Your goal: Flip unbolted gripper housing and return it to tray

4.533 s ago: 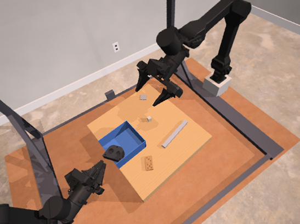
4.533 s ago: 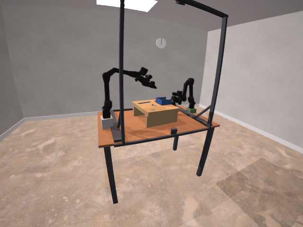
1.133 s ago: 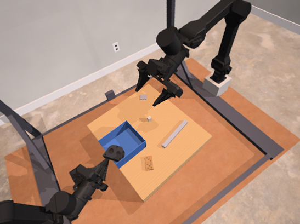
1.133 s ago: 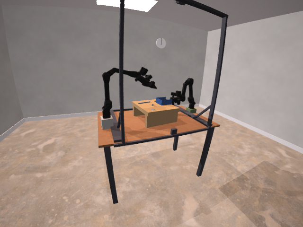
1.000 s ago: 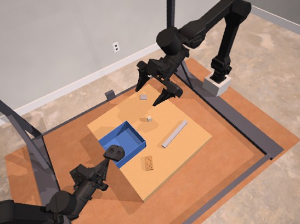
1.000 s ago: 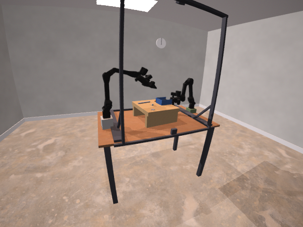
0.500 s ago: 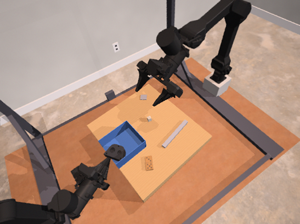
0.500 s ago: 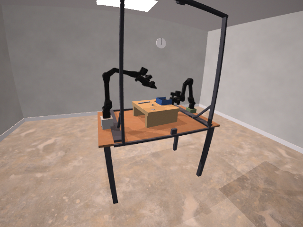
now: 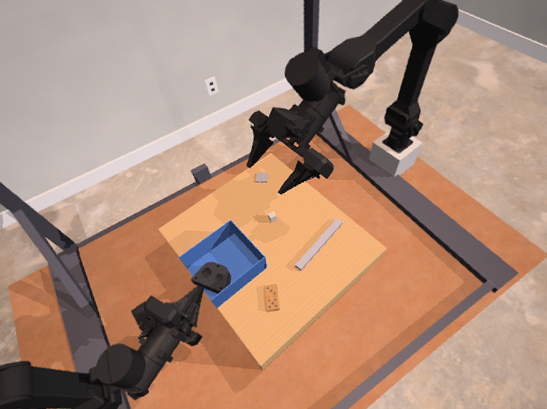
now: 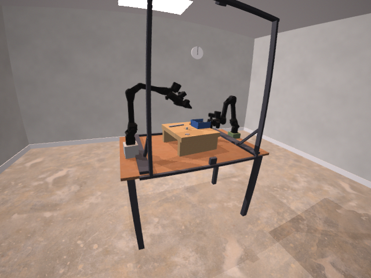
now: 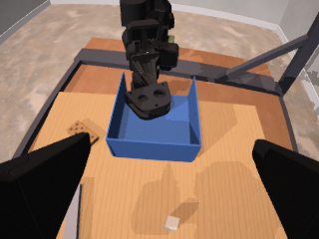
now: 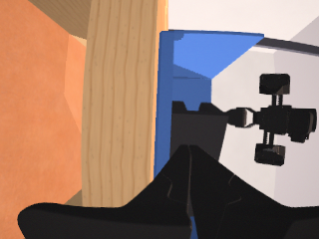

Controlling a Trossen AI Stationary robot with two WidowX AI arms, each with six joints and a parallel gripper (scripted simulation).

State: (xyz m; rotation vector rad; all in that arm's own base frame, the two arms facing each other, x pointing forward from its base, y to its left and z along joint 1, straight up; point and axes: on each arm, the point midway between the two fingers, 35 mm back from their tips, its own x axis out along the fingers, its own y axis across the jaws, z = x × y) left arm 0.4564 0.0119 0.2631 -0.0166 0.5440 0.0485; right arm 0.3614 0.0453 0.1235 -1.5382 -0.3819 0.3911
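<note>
My right hand is 60 mm to the right of the gripper housing. Also, from my right hand: wooden platform 210 mm to the left, 80 mm below, 10 mm behind; then blue tray 130 mm to the left, 10 mm behind; then small cube 260 mm to the left, 40 mm behind, 10 mm below.
</note>
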